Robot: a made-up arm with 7 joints. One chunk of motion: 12 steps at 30 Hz.
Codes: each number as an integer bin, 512 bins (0 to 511) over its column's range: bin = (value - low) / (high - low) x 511, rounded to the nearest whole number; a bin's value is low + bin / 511 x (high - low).
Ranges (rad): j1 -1.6..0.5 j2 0..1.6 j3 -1.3..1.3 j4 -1.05..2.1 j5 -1.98..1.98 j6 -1.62..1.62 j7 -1.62..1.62
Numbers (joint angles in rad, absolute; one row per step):
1: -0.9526 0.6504 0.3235 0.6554 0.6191 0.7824 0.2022
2: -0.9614 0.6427 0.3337 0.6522 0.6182 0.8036 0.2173
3: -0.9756 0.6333 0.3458 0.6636 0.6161 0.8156 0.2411
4: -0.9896 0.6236 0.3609 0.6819 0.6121 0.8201 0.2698
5: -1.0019 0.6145 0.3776 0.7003 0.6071 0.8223 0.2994
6: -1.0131 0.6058 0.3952 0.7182 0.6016 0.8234 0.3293
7: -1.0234 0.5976 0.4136 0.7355 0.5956 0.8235 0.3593
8: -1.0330 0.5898 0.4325 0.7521 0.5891 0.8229 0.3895
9: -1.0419 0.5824 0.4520 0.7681 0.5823 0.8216 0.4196
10: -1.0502 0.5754 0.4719 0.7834 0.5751 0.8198 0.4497
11: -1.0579 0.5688 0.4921 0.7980 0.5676 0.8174 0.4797
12: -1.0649 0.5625 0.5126 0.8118 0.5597 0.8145 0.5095
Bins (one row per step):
1: 158 208 319 277 335 379 287
2: 155 205 321 276 335 382 290
3: 152 202 323 278 335 384 294
4: 149 199 326 281 334 385 298
5: 146 196 330 284 334 385 303
6: 143 193 333 287 333 385 307
7: 140 191 337 290 332 385 312
8: 138 188 341 292 332 385 317
9: 136 186 344 295 331 385 322
10: 134 184 348 297 330 385 326
11: 132 182 352 300 329 384 331
12: 130 180 356 302 328 384 336

